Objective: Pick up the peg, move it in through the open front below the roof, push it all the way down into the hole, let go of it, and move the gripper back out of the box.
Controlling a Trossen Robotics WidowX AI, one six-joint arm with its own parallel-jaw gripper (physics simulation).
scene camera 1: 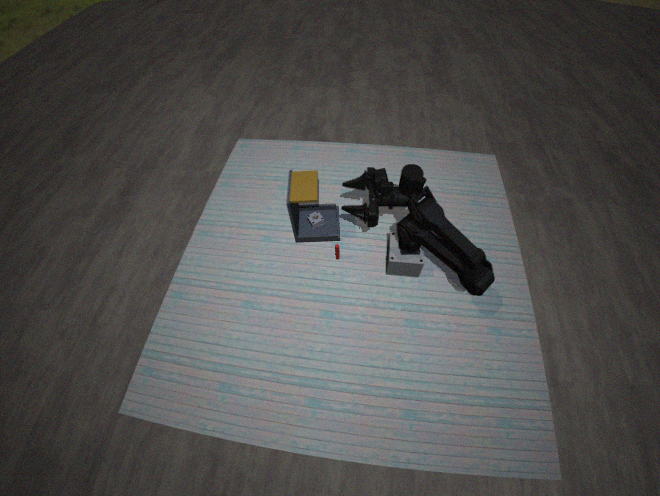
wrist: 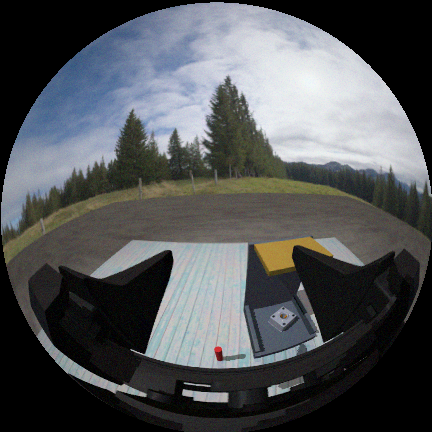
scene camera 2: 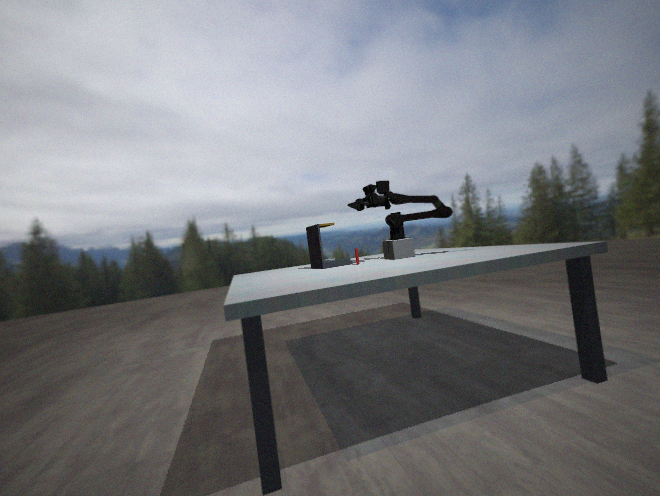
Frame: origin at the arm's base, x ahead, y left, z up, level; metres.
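Where they show: gripper, fingertip midpoint: (scene camera 1: 341, 195) (wrist: 234, 255) (scene camera 2: 351, 203); arm's base at its link origin: (scene camera 1: 409, 246) (scene camera 2: 398, 239).
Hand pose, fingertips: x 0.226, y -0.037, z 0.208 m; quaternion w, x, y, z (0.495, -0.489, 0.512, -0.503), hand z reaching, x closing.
Things, the pixels of their top centre, and the offset from my fingertips. "pt": a spot on its surface instead. Level surfaces: height alone.
- small red peg at its top centre: (wrist: 217, 348) (scene camera 1: 337, 245) (scene camera 2: 356, 248) 0.227 m down, 0.018 m ahead, 0.023 m left
- dark grey box at its top centre: (wrist: 302, 258) (scene camera 1: 312, 184) (scene camera 2: 326, 224) 0.083 m down, 0.098 m ahead, 0.130 m right
- yellow roof at a spot on its surface: (wrist: 285, 256) (scene camera 1: 308, 190) pt 0.083 m down, 0.111 m ahead, 0.101 m right
- light square block at its top centre: (wrist: 283, 314) (scene camera 1: 315, 216) 0.266 m down, 0.106 m ahead, 0.139 m right
- striped table at its surface level: 0.307 m down
A small red peg (scene camera 1: 337, 251) (scene camera 2: 357, 256) (wrist: 218, 354) stands upright on the table, beside the box and apart from it. The dark grey box (scene camera 1: 328, 233) (scene camera 2: 314, 247) (wrist: 272, 345) has a tall back wall, a low rim and a yellow roof (scene camera 1: 304, 186) (scene camera 2: 326, 225) (wrist: 285, 256). On its floor sits a light square block (scene camera 1: 315, 218) (wrist: 283, 318) with the hole in its middle. My gripper (scene camera 1: 342, 196) (scene camera 2: 349, 205) (wrist: 234, 255) is wide open and empty, high above the table, level with the box's open side and well away from the peg.
The arm's grey base block (scene camera 1: 404, 265) (scene camera 2: 399, 249) stands on the striped table (scene camera 1: 341, 341) (scene camera 2: 426, 270) (wrist: 200, 300), right of the peg in the first scene view. The arm's black elbow (scene camera 1: 476, 274) (scene camera 2: 443, 209) sticks out beyond the base, away from the box.
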